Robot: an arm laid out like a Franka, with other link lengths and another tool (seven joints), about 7 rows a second.
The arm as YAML. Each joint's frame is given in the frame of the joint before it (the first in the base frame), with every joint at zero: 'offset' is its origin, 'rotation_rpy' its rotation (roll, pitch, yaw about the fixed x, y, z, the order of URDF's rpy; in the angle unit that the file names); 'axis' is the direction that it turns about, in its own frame. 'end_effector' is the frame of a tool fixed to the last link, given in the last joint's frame.
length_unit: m
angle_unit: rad
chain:
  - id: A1
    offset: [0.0, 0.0, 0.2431]
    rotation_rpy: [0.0, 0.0, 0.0]
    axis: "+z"
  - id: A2
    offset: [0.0, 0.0, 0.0]
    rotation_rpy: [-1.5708, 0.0, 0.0]
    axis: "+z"
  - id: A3
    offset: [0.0, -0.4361, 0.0]
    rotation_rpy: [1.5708, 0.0, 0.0]
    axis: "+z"
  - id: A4
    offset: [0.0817, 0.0, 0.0]
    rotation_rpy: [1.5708, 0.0, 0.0]
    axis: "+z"
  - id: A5
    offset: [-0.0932, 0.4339, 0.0]
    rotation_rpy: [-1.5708, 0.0, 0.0]
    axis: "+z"
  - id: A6
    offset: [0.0, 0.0, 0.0]
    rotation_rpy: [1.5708, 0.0, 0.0]
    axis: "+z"
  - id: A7
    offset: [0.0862, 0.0, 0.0]
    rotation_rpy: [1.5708, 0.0, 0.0]
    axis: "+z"
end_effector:
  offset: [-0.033, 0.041, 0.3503]
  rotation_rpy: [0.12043, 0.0, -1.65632]
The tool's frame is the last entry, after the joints.
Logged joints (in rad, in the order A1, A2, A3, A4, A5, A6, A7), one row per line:
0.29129 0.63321 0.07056 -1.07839 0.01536 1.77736 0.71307
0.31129 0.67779 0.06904 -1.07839 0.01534 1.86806 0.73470
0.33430 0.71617 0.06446 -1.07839 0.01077 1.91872 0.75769
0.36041 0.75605 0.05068 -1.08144 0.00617 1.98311 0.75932
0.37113 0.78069 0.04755 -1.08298 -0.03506 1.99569 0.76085
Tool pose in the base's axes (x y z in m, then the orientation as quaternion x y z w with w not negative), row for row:
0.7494 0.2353 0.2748 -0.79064 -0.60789 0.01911 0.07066
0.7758 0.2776 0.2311 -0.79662 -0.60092 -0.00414 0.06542
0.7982 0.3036 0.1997 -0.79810 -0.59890 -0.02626 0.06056
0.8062 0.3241 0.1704 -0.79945 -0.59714 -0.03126 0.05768
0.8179 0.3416 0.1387 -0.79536 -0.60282 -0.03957 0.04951
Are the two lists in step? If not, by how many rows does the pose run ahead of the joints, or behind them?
The pose runs 1 row behind the joints: the pose in row i belongs to the joints in row i - 1.
